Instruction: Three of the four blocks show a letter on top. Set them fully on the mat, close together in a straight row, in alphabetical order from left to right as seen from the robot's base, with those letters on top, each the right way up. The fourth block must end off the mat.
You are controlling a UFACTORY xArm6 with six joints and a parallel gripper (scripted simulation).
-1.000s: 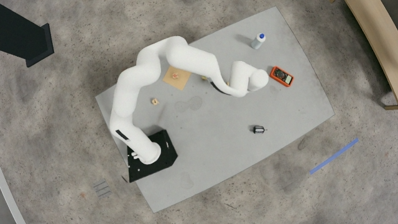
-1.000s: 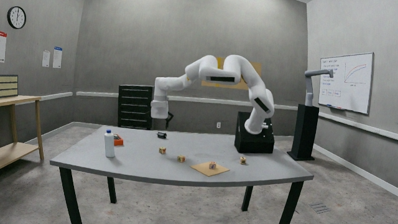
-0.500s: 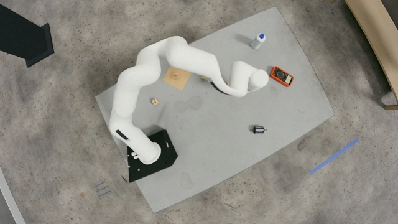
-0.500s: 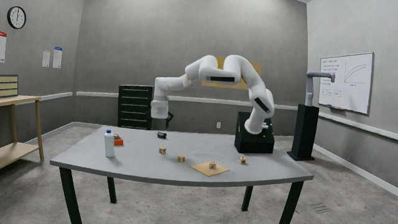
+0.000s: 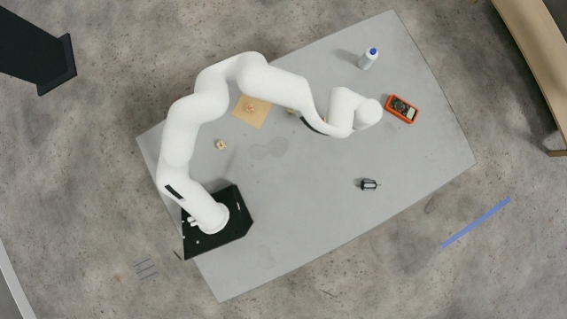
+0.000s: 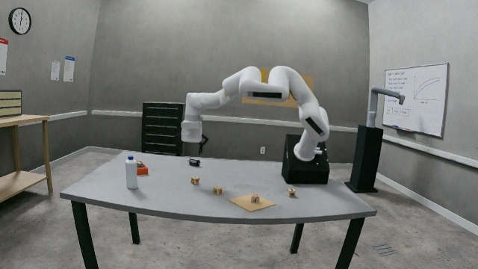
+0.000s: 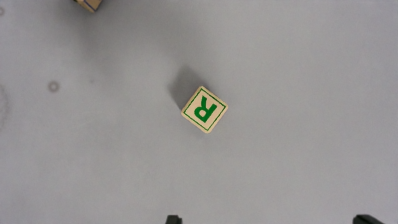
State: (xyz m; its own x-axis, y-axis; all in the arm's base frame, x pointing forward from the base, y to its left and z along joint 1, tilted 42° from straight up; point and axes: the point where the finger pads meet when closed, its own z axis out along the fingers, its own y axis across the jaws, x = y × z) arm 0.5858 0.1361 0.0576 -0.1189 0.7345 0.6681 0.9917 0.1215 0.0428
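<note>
The tan mat lies 31 cm behind my hand, 23 cm to the left of it and 14 cm below it. From my hand the other things lie so: white bottle 23 cm ahead, 25 cm to the left, 7 cm below; then orange multimeter 30 cm ahead, 12 cm below; then small black object 4 cm ahead, 26 cm to the right, 12 cm below.
</note>
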